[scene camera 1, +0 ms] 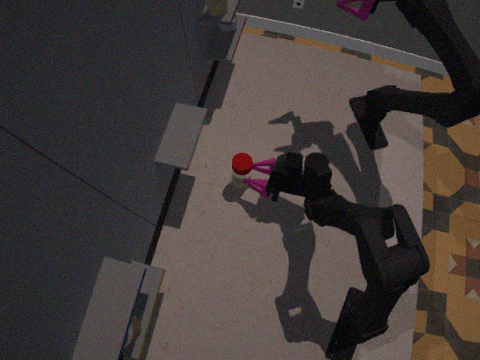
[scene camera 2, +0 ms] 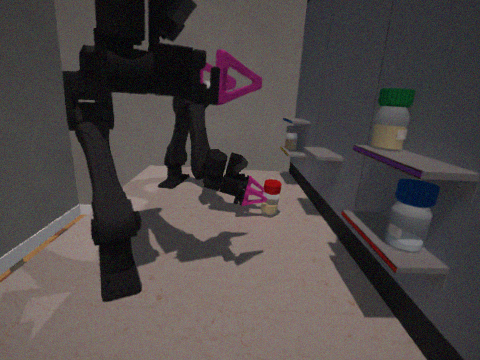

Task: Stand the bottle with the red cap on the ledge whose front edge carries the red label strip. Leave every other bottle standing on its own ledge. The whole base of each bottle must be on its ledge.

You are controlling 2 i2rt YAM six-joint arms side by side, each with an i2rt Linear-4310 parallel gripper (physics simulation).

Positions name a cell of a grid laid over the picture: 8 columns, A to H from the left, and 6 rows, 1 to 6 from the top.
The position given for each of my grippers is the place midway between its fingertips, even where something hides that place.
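Both my left gripper (scene camera 1: E3) and my right gripper (scene camera 2: E2) are in view; a blue-capped bottle (scene camera 2: G4) is also visible.
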